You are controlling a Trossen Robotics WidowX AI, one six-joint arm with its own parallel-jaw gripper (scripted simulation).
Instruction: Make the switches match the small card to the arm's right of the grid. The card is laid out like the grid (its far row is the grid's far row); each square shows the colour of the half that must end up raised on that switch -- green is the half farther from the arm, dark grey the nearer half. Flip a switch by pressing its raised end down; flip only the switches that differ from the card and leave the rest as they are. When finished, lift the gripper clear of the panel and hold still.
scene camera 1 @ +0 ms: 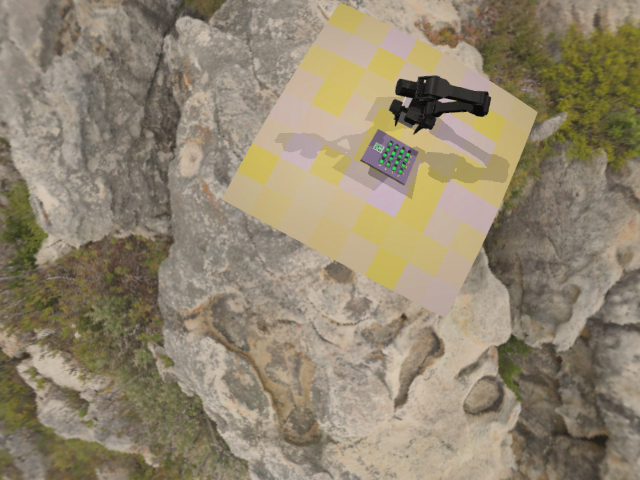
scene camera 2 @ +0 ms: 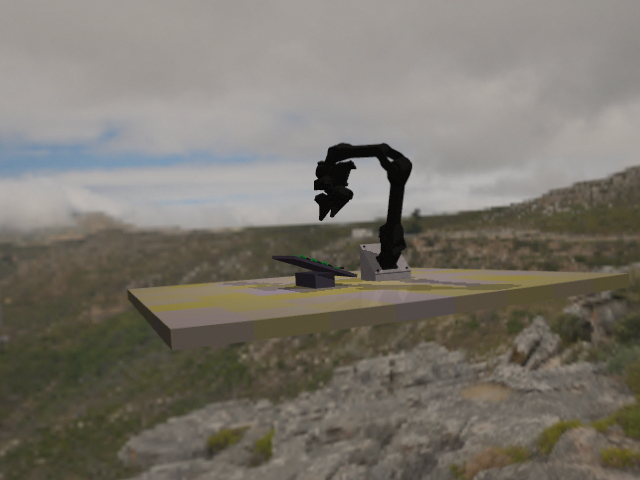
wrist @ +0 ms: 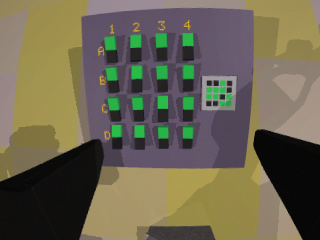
Labels:
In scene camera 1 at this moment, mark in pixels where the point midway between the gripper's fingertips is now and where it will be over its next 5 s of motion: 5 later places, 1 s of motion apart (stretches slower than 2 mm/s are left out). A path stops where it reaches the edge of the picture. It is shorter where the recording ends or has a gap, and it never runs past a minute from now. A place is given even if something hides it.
My gripper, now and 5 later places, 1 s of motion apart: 404,130; 404,167; 401,171; 400,171; 405,165; 400,156

